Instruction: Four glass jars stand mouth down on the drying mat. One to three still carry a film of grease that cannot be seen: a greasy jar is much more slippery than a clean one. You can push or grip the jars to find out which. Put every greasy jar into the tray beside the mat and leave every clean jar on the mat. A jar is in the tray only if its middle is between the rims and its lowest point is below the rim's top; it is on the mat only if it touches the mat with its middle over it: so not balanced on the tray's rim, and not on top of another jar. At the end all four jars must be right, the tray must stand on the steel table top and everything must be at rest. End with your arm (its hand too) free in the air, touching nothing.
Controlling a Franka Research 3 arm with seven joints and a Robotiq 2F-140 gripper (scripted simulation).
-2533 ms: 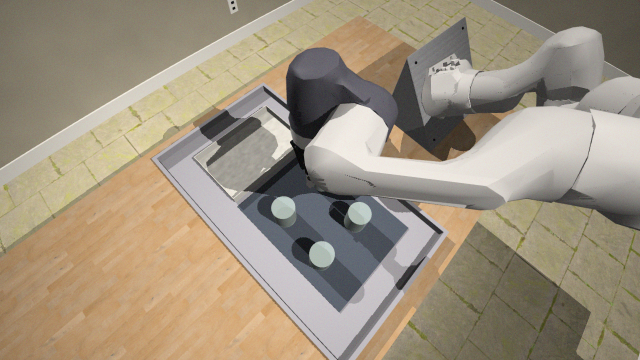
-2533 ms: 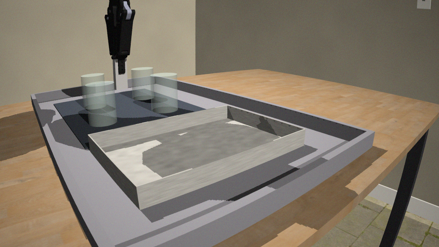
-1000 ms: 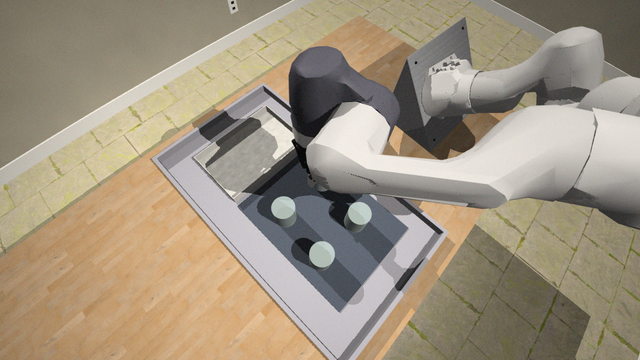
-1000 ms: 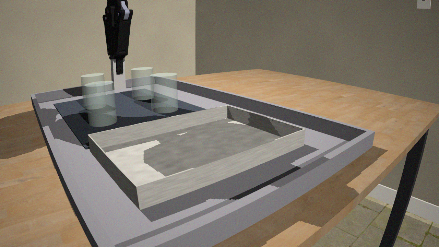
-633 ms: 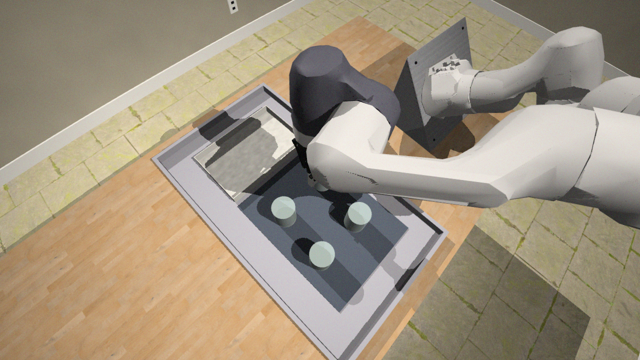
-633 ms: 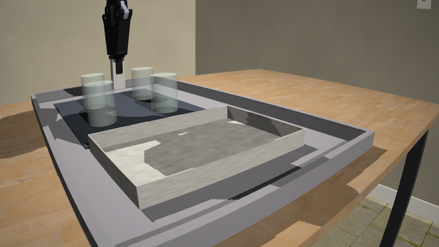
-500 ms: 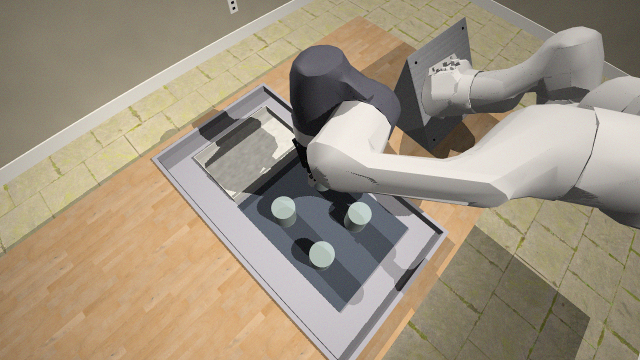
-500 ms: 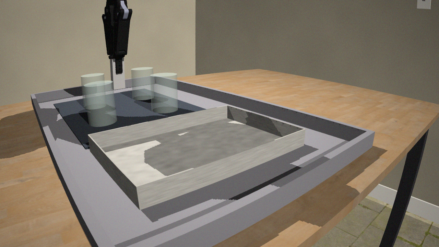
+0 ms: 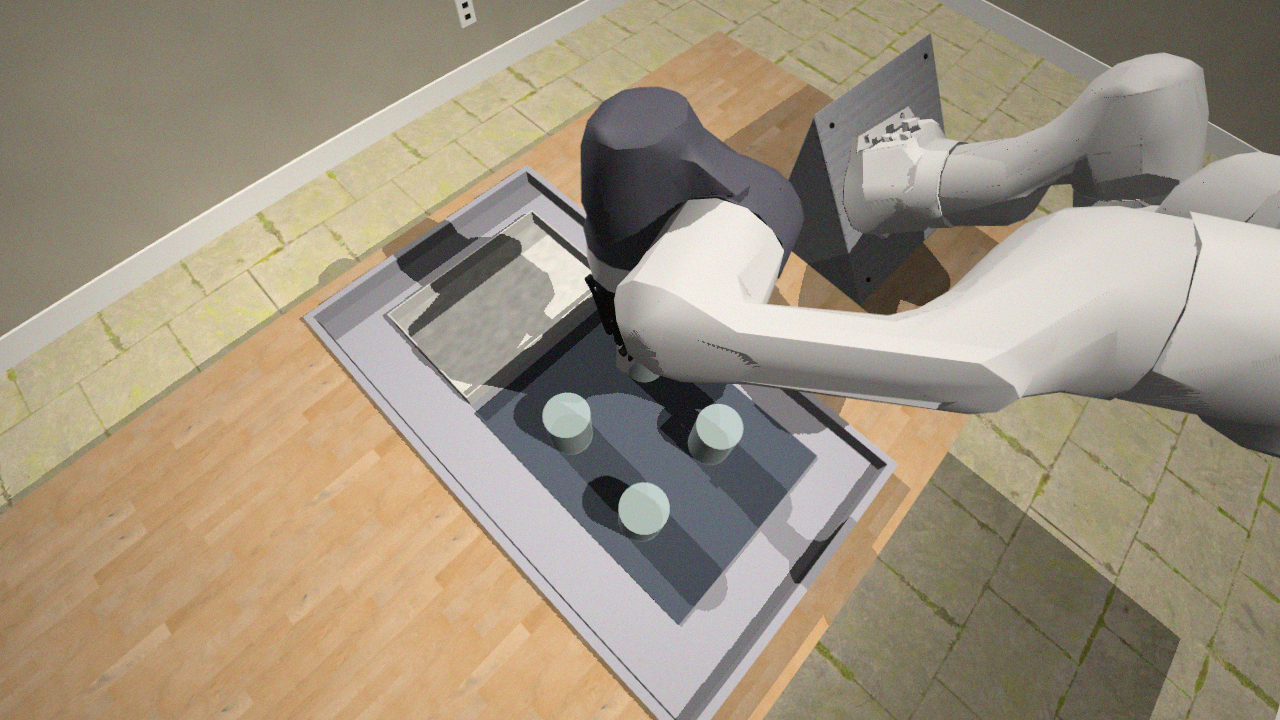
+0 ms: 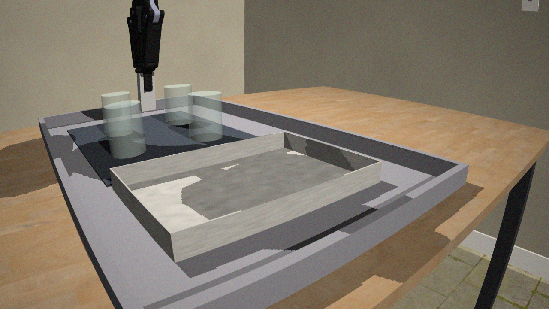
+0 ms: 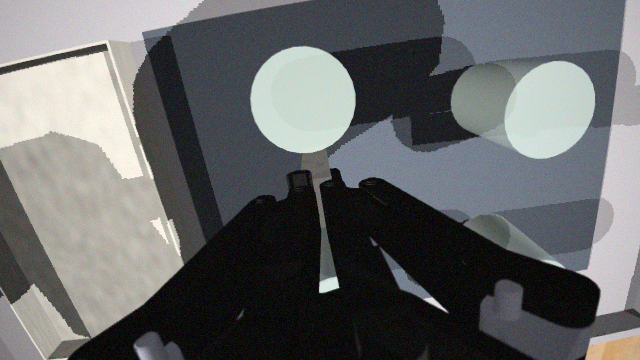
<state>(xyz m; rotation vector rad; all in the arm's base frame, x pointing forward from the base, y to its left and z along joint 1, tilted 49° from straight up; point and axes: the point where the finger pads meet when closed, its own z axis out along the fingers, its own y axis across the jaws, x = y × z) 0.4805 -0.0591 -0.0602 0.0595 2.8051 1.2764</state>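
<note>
Now: hand 5 cm short of the steel table top, 3 cm to the left of it and 11 cm above it. Round my hand: dark drying mat 4 cm ahead, 8 cm to the left, 10 cm below; then tray 4 cm ahead, 24 cm to the right, 10 cm below.
</note>
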